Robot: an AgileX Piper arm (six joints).
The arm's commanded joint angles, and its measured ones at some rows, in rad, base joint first. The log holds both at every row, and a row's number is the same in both.
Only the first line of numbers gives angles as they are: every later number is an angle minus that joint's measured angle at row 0.
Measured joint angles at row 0:
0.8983 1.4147 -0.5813 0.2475 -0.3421 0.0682
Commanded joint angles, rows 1 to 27:
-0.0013 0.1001 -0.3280 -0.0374 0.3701 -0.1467
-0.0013 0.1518 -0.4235 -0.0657 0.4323 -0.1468
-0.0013 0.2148 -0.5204 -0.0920 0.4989 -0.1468
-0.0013 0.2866 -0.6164 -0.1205 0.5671 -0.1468
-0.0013 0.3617 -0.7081 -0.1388 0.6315 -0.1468
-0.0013 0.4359 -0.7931 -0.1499 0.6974 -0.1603
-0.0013 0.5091 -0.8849 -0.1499 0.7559 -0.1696
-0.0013 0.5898 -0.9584 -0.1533 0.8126 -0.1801
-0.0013 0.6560 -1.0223 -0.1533 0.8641 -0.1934
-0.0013 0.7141 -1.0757 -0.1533 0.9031 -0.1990
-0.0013 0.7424 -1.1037 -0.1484 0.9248 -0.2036
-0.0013 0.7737 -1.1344 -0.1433 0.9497 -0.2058
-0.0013 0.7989 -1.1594 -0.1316 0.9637 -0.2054
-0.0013 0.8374 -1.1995 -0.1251 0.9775 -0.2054
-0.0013 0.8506 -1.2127 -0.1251 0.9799 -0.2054
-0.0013 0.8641 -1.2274 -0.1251 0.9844 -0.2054
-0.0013 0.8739 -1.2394 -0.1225 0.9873 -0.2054
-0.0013 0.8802 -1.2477 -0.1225 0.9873 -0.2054
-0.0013 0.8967 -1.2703 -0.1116 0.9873 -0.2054
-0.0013 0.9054 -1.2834 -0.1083 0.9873 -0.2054
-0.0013 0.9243 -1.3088 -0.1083 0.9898 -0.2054
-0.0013 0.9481 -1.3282 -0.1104 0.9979 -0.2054
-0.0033 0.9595 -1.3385 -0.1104 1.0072 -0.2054
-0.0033 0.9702 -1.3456 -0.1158 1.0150 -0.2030
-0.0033 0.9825 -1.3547 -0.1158 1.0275 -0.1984
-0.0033 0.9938 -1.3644 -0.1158 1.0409 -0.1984
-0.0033 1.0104 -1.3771 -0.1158 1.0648 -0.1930
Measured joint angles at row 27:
0.0000 0.9556 -1.3489 -0.1131 0.9874 -0.2010
